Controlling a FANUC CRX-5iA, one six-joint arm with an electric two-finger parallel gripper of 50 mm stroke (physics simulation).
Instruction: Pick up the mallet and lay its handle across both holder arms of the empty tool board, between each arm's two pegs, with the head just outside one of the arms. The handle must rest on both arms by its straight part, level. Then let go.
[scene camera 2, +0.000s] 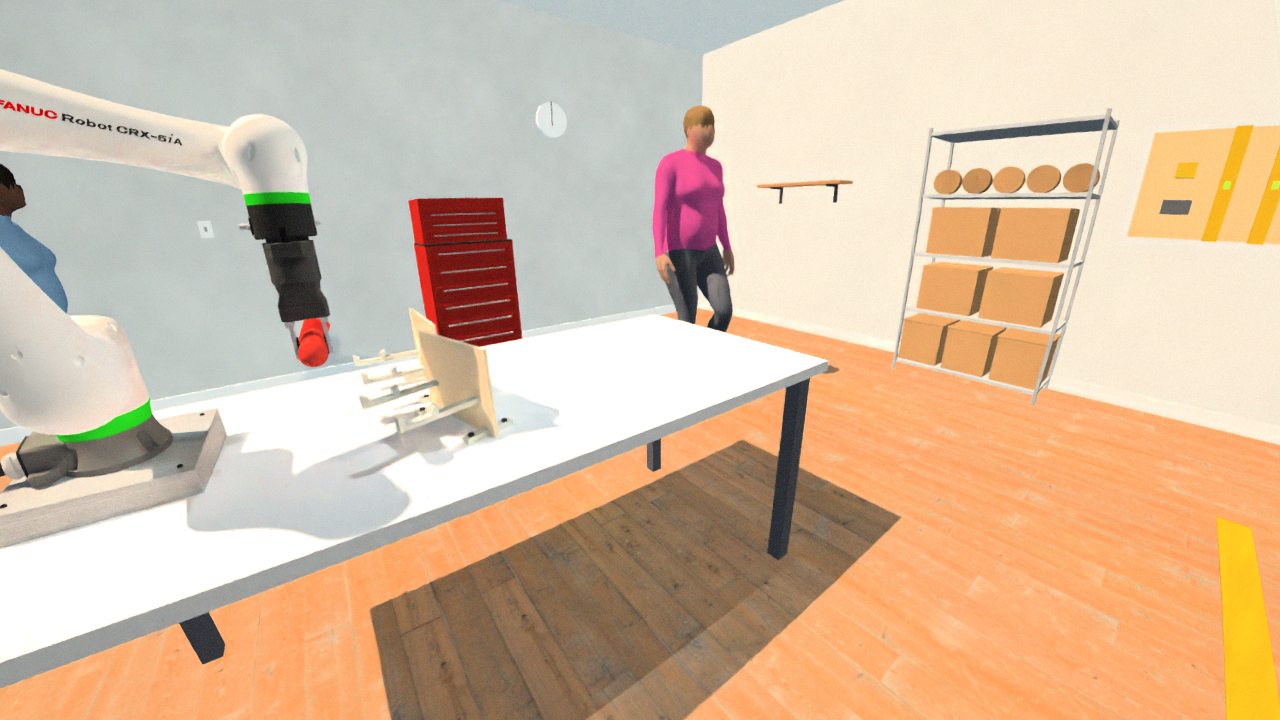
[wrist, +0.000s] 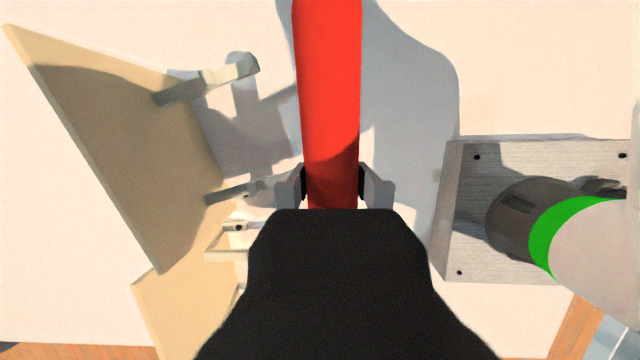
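Pixels of known places: gripper, fingertip midpoint: (wrist: 331, 173); arm's base, origin of the base link: (scene camera 2: 120, 453) (wrist: 530, 219).
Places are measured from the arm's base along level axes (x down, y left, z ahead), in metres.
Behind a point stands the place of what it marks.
Note:
The red mallet (scene camera 2: 313, 349) @[x -0.181, y -0.295, z 0.302 m] (wrist: 330, 90) @[x -0.186, y -0.236, z 0.308 m] is held above the table, its long red part running from between the fingers to the top edge of the wrist view. Its head cannot be made out. My gripper (scene camera 2: 311, 333) @[x -0.143, y -0.177, z 0.317 m] (wrist: 331, 173) @[x -0.143, y -0.177, z 0.317 m] is shut on the mallet. A tan tool board (scene camera 2: 460, 371) @[x -0.065, y -0.253, z 0.549 m] (wrist: 115, 135) @[x -0.096, y -0.253, z 0.549 m] stands on the table, with a near holder arm (scene camera 2: 440, 414) @[x -0.015, y -0.318, z 0.471 m] (wrist: 200, 86) @[x -0.019, y -0.305, z 0.480 m] and another arm (wrist: 240, 191) @[x -0.019, y -0.143, z 0.472 m] reaching toward the robot. The mallet is apart from the arms, on their robot side and higher. The gripper partly covers the second arm in the wrist view.
A second tan board (scene camera 2: 420, 331) (wrist: 185, 305) with light arms stands beside the first, away from scene camera 2. The robot's metal base plate (scene camera 2: 210, 447) @[x 0.026, y -0.033, z 0.124 m] (wrist: 442, 215) @[x 0.033, y -0.014, z 0.127 m] is on the table's other side. A person in pink (scene camera 2: 693, 201) stands behind the table.

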